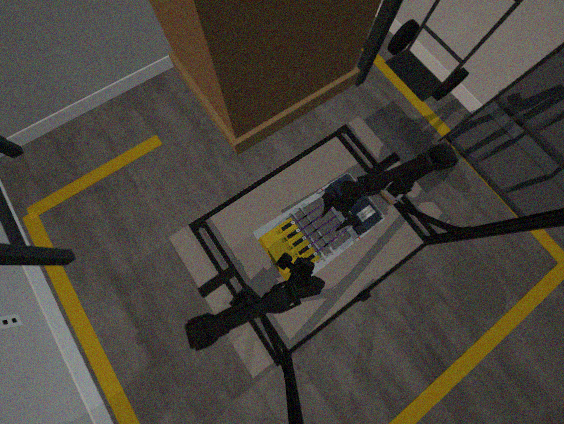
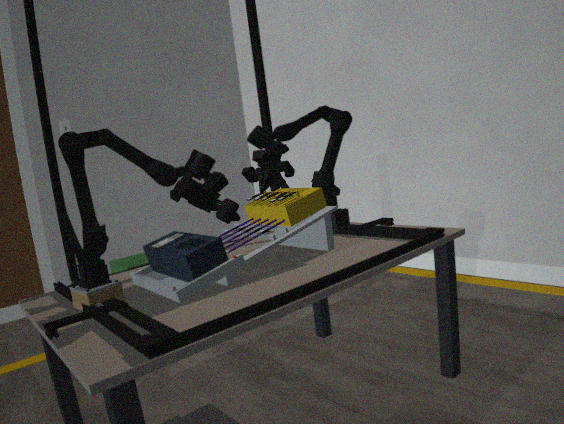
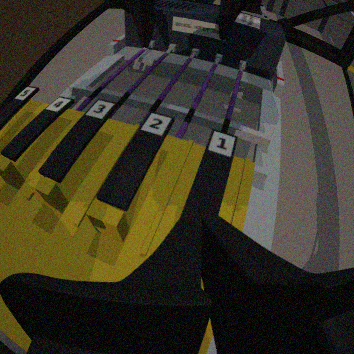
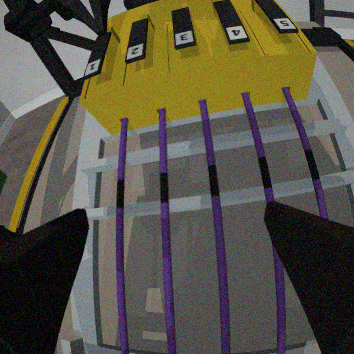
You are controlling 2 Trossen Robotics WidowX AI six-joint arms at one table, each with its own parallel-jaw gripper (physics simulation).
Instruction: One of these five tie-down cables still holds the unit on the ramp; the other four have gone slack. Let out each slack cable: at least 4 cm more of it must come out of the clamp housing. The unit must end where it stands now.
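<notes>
A yellow clamp housing [image 1: 272,241] [image 2: 299,204] [image 3: 53,246] [image 4: 197,77] sits at the top of a grey ramp [image 2: 311,235] [image 3: 261,218]. It carries five black levers numbered 1 to 5. Five purple cables [image 1: 322,229] [image 2: 251,231] [image 3: 175,79] [image 4: 218,246] with black marks run down to the dark blue unit [image 1: 368,214] [image 2: 183,252] [image 3: 197,35]. My left gripper [image 1: 286,261] [image 2: 268,187] [image 3: 195,216] is shut, its tips on lever 1 [image 3: 220,147]. My right gripper [image 1: 327,198] [image 2: 227,214] [image 4: 177,216] is open and empty, hanging above the cables without touching them.
The table [image 2: 322,269] has a black frame [image 1: 272,177] round it. A large brown crate [image 1: 280,63] and a hand truck [image 1: 427,63] stand on the floor beyond. A black pole [image 2: 259,63] rises behind the housing. A green strip [image 2: 129,262] lies near the unit.
</notes>
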